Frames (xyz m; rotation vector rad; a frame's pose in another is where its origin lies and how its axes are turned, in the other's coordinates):
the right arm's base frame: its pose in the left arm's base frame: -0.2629 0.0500 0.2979 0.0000 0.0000 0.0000
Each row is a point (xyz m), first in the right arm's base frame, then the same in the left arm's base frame.
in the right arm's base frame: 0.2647 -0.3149 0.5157
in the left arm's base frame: 0.0018 -0.2649 0.8136
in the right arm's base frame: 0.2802 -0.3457 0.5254
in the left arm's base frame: 0.0173 -0.2957 0.8233
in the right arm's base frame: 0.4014 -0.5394 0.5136
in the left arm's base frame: 0.1385 -0.4894 0.8115
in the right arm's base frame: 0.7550 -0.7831 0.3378
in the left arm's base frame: 0.4921 -0.7331 0.6357
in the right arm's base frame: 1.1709 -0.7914 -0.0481
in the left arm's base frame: 0.9080 -0.7414 0.2498
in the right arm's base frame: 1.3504 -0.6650 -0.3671
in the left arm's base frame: 1.0875 -0.6150 -0.0692
